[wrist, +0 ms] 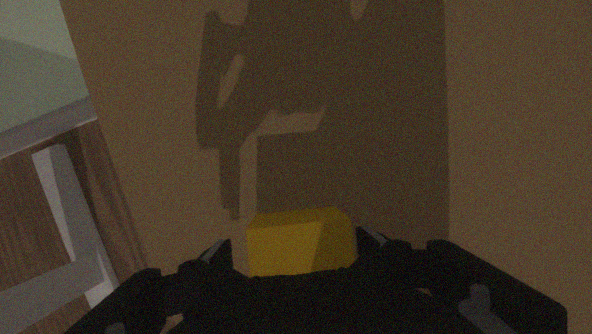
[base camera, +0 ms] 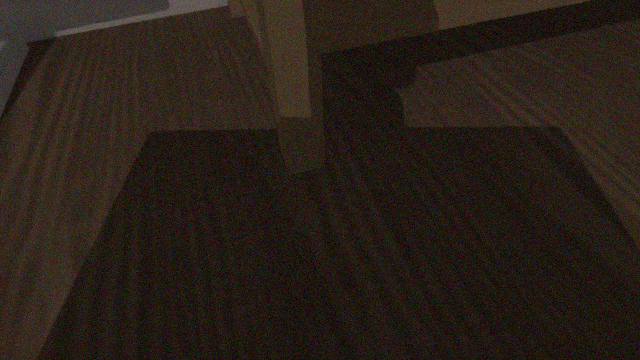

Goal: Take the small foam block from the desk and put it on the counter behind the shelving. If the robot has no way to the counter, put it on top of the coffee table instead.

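Frame: origin at the arm's base, x back, y down, z right, level; metres.
Where they show: gripper, between the fingertips: (wrist: pixel 294 247).
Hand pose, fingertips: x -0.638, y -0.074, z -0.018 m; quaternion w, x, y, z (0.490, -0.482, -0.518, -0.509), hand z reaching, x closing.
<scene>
Each offset is from my fingertips to the top centre of the thing. "spot": to the spot under its first point. Level surfaces: height alone.
The small foam block {dx +0.023, dy -0.025, dz +0.005 m} (wrist: pixel 285 247) is yellow and shows at the bottom middle of the wrist view, over a plain tan top {dy +0.020 m} (wrist: pixel 515 125). My gripper (wrist: pixel 294 247) is open, with its black fingers on either side of the block. A gap shows between the block and the left finger; the right finger is close to the block's side. The lower part of the block is hidden by the gripper, so its contact with the top cannot be seen. The frames do not tell which piece of furniture this top belongs to.
In the base camera view, a wooden leg {spot: dx +0.213, dy +0.323, dz -0.019 m} (base camera: pixel 294 75) stands on the dark wood floor {dy +0.470 m} (base camera: pixel 75 150) straight ahead, with a wooden panel {dy +0.320 m} (base camera: pixel 370 25) behind it. A pale wall (wrist: pixel 30 75) and a grey-white frame (wrist: pixel 82 220) show beyond the top's left edge in the wrist view.
</scene>
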